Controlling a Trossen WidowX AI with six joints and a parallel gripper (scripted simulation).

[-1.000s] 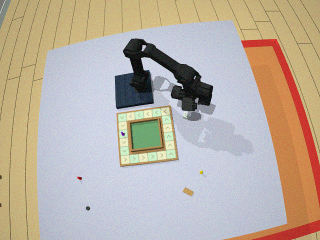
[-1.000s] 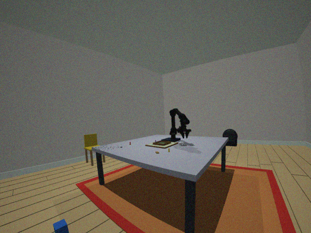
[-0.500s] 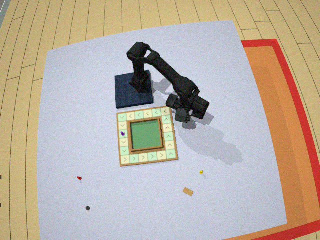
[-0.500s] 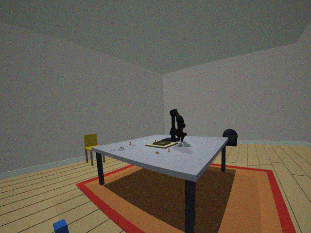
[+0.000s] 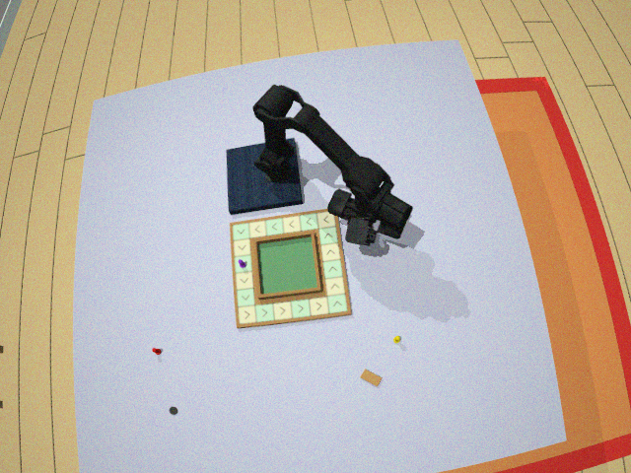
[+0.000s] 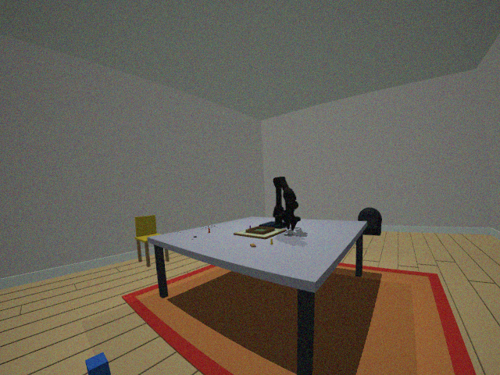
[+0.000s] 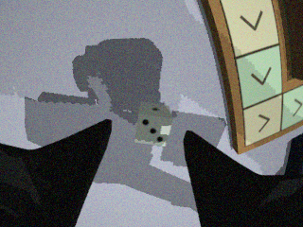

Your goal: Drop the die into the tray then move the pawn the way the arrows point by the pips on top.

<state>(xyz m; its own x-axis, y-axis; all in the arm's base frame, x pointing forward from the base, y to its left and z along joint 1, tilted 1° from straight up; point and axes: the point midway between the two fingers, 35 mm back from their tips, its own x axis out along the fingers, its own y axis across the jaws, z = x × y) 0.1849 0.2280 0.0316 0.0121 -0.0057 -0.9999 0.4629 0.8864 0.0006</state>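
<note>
Right now the white die is 10 mm below my gripper tip. The rest, counted from my gripper tip: purple pawn 70 mm ahead, 320 mm to the right; yellow pawn 290 mm ahead, 50 mm to the left, 10 mm below; green dice tray 80 mm ahead, 210 mm to the right, 20 mm below.
</note>
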